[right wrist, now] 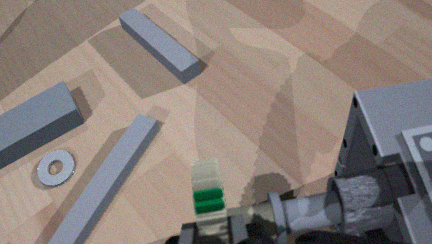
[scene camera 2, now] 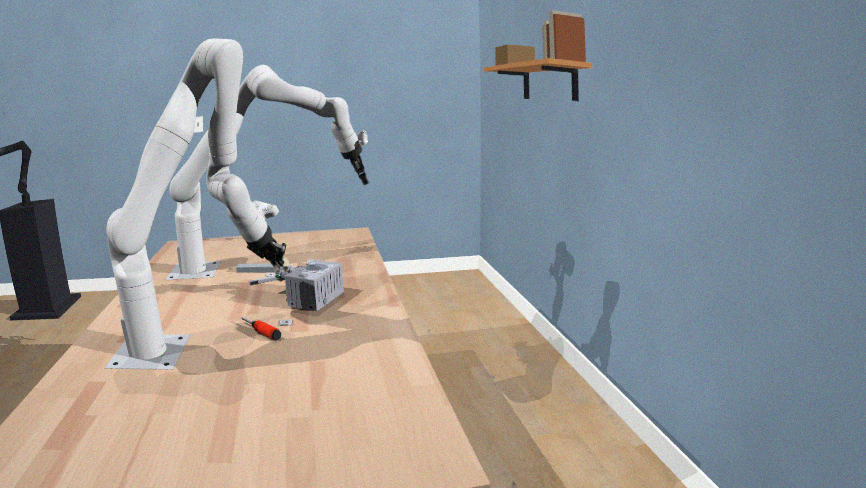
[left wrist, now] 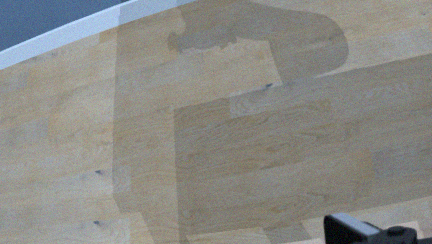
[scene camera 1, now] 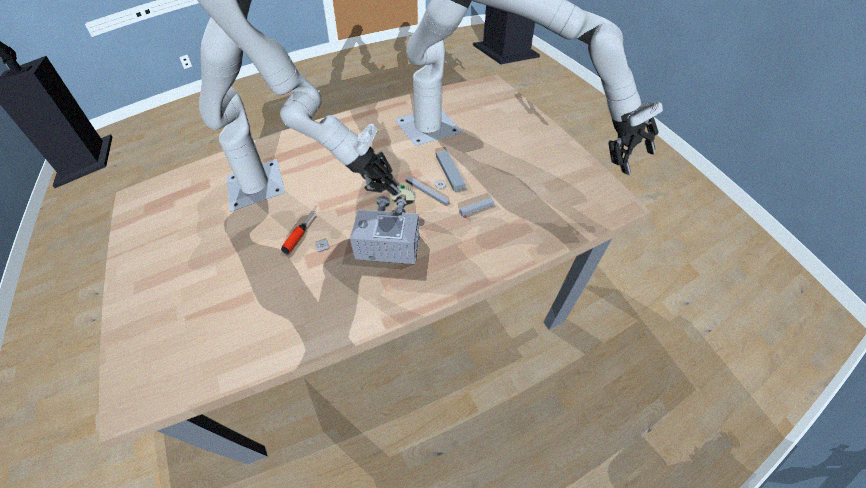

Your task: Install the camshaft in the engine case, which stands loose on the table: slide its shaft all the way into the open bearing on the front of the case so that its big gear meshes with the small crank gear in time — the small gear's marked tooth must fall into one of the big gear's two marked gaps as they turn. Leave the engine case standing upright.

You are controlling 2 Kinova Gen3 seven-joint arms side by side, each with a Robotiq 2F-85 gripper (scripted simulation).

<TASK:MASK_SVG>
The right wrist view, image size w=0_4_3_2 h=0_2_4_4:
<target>engine case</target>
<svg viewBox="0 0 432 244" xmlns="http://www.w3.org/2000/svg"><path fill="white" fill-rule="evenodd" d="M432 78L354 91L334 171L335 176L328 178L327 192L335 190L341 209L341 223L333 225L336 233L354 234L355 236L407 244L432 244Z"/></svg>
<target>short bar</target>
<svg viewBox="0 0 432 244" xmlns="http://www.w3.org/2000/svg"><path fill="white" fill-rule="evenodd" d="M118 16L122 28L183 84L188 83L201 74L199 60L134 7Z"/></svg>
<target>washer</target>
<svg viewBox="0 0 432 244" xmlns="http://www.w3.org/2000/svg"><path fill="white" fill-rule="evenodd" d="M68 152L56 150L50 152L41 160L37 169L37 175L45 186L58 187L71 178L75 169L75 162ZM62 162L63 168L61 172L56 175L50 175L50 166L55 162Z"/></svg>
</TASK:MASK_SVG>
